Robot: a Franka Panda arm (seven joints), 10 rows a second.
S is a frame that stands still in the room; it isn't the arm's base.
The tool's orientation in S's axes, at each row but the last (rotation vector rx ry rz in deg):
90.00, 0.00, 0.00
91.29, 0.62, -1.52
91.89, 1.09, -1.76
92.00, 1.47, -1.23
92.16, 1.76, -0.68
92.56, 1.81, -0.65
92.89, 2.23, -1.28
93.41, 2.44, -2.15
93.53, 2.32, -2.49
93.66, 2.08, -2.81
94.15, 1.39, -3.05
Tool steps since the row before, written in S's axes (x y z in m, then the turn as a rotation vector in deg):
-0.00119, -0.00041, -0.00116, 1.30, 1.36, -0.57
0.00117, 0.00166, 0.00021, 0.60, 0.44, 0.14
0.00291, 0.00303, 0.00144, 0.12, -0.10, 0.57
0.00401, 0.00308, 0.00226, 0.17, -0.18, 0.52
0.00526, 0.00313, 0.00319, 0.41, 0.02, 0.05
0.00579, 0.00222, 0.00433, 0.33, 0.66, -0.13
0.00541, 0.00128, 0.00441, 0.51, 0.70, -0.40
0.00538, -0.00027, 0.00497, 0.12, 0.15, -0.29
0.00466, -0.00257, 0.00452, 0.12, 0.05, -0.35
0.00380, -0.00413, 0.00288, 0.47, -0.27, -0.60
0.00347, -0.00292, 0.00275, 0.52, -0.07, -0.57
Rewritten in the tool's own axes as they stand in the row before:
-0.00119, -0.00116, 0.00041, 1.30, -0.57, -1.36
0.00115, 0.00020, -0.00168, 0.59, 0.14, -0.45
0.00284, 0.00143, -0.00310, 0.10, 0.58, 0.08
0.00395, 0.00227, -0.00315, 0.15, 0.53, 0.16
0.00521, 0.00321, -0.00319, 0.41, 0.06, -0.02
0.00570, 0.00438, -0.00234, 0.34, -0.15, -0.65
0.00525, 0.00455, -0.00145, 0.53, -0.41, -0.67
0.00512, 0.00524, -0.00002, 0.14, -0.29, -0.13
0.00441, 0.00491, 0.00227, 0.14, -0.35, -0.03
0.00366, 0.00334, 0.00390, 0.50, -0.56, 0.30
0.00338, 0.00312, 0.00264, 0.55, -0.54, 0.10

